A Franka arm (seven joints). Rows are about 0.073 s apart.
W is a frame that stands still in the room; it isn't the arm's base.
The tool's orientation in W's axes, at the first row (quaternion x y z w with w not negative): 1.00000 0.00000 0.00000 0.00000
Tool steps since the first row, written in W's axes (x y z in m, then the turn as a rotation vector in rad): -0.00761 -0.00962 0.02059 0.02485 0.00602 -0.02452; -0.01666 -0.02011 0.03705 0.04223 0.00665 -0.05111; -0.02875 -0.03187 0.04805 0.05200 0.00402 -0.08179; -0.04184 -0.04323 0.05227 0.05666 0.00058 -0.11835; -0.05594 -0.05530 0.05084 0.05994 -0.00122 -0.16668
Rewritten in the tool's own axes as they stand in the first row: -0.00761 0.00962 -0.02059 0.02485 -0.00602 0.02452; -0.01666 0.02011 -0.03705 0.04223 -0.00665 0.05111; -0.02875 0.03187 -0.04805 0.05200 -0.00402 0.08179; -0.04184 0.04323 -0.05227 0.05666 -0.00058 0.11835; -0.05594 0.05530 -0.05084 0.05994 0.00122 0.16668
